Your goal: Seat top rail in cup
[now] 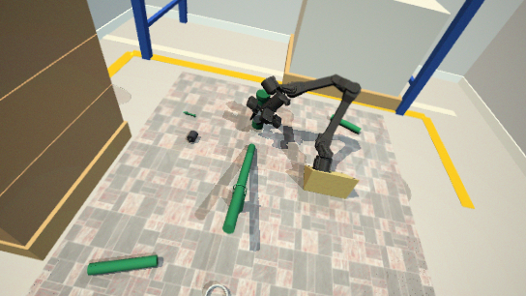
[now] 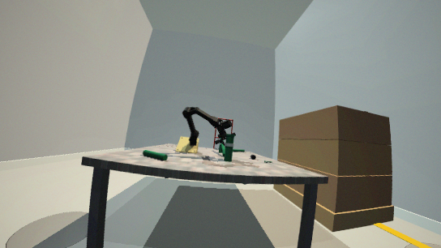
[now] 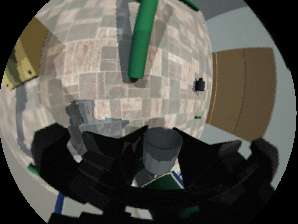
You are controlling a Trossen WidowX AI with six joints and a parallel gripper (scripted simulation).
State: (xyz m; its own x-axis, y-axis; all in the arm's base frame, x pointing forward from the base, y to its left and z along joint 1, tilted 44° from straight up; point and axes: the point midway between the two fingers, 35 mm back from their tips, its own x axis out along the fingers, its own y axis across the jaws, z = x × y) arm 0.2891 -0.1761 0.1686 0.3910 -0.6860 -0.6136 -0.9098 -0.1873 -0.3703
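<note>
My gripper tip is 2 cm past the grey rail-end cup, 2 cm to the left of it and 3 cm below it. The rest, counted from my gripper tip: small black part (28 cm ahead, 8 cm to the left, 8 cm below); then small green piece (32 cm ahead, 10 cm to the right, 9 cm below); then green tube (37 cm ahead, 66 cm to the left, 8 cm below).
</note>
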